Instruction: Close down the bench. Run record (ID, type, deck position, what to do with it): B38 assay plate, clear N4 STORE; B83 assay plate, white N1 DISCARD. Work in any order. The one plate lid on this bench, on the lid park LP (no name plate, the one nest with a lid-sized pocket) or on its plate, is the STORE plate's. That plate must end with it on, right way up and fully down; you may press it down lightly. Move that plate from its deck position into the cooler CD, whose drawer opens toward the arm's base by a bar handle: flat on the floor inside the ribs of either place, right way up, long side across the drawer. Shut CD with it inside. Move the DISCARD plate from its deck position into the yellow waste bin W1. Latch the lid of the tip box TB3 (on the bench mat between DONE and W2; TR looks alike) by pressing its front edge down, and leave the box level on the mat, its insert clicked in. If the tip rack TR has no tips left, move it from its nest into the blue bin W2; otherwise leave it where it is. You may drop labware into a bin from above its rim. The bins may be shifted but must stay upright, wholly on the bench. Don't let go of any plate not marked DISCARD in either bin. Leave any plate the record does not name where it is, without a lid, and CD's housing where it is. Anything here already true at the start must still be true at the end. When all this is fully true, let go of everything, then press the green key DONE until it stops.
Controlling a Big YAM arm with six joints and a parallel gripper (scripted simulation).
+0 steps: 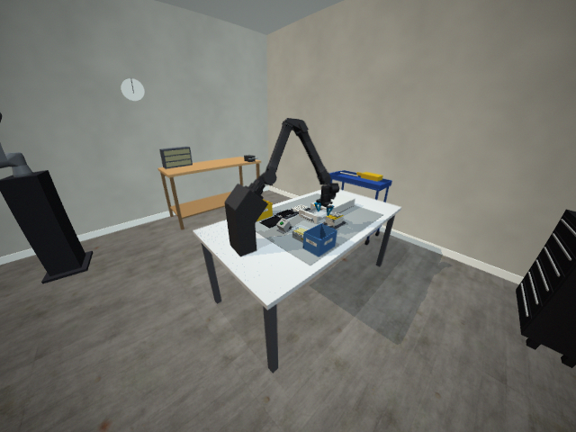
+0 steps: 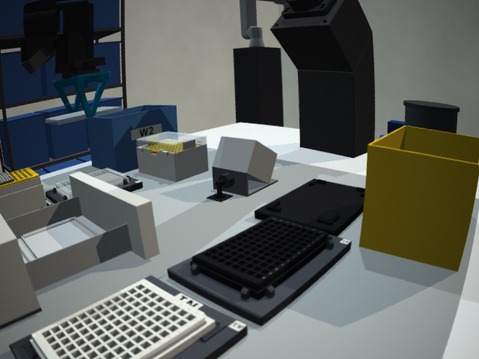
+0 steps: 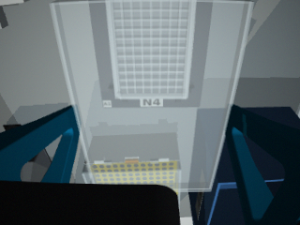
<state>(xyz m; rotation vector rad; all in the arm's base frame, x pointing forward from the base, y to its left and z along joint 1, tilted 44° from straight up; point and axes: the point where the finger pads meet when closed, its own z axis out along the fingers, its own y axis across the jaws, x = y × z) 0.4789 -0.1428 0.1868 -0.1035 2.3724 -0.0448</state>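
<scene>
Right now the clear plate is 13 cm below my hand. From my hand the other things lie so: tip box lid (18 cm behind, 9 cm below, 1 cm to the left); tip rack TR (16 cm ahead, 9 cm below, 2 cm to the left); clear plate lid (right at my hand).
</scene>
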